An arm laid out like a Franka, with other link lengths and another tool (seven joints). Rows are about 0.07 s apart.
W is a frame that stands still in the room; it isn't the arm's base.
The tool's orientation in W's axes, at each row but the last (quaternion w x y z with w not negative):
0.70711, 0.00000, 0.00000, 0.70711
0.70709, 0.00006, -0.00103, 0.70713
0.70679, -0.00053, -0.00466, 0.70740
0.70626, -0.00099, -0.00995, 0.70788
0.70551, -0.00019, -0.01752, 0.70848
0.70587, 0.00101, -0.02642, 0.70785
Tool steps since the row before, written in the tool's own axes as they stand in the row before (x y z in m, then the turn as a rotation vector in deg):
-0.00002, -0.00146, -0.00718, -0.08, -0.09, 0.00
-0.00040, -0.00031, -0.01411, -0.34, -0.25, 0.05
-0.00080, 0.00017, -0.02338, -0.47, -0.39, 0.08
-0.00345, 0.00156, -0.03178, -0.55, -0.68, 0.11
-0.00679, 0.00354, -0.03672, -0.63, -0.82, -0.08
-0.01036, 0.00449, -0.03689, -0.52, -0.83, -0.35
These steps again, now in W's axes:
0.00146, -0.00002, -0.00718, 0.09, -0.08, 0.00
0.00033, -0.00038, -0.01411, 0.25, -0.34, 0.05
0.00000, -0.00066, -0.02338, 0.39, -0.47, 0.08
-0.00106, -0.00305, -0.03184, 0.68, -0.55, 0.11
-0.00259, -0.00590, -0.03695, 0.82, -0.62, -0.07
-0.00313, -0.00893, -0.03740, 0.84, -0.50, -0.34

